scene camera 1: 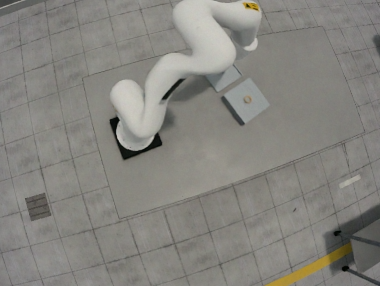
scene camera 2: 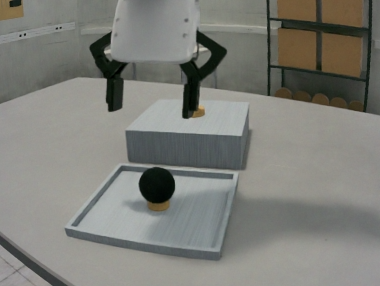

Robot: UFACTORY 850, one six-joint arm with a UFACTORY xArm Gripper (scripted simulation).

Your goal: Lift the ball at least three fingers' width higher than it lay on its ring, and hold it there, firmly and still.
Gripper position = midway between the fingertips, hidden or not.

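Observation:
Gripper, mine (scene camera 2: 149,113), in sight. Shallow grey tray (scene camera 2: 198,213), seen. Black ball (scene camera 2: 157,185), seen too.

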